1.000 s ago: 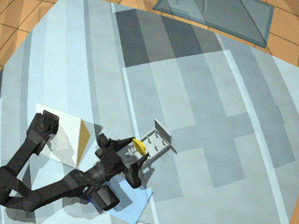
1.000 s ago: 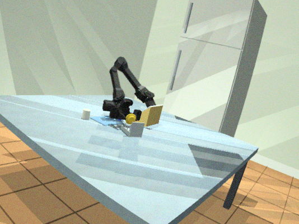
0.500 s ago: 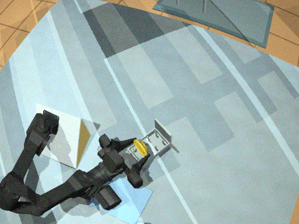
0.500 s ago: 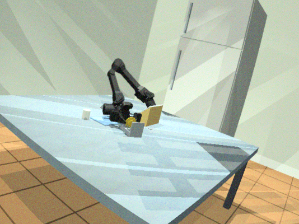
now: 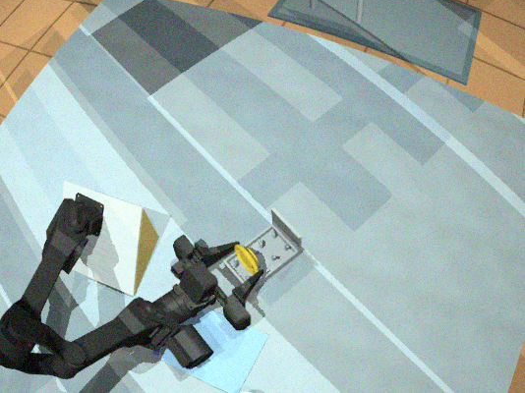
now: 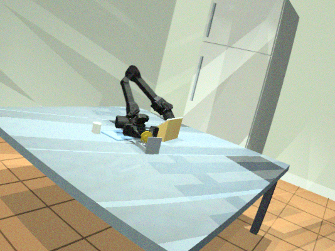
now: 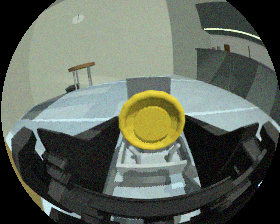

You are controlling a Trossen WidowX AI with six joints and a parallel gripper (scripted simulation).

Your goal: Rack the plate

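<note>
The yellow plate is 10 mm to the right of my gripper tip. The rest, counted from my gripper tip: white cup (100 mm ahead, 250 mm to the right, 20 mm below); dish rack (10 mm ahead, 20 mm to the left, 30 mm below); light blue mat (170 mm to the right, 50 mm below).
</note>
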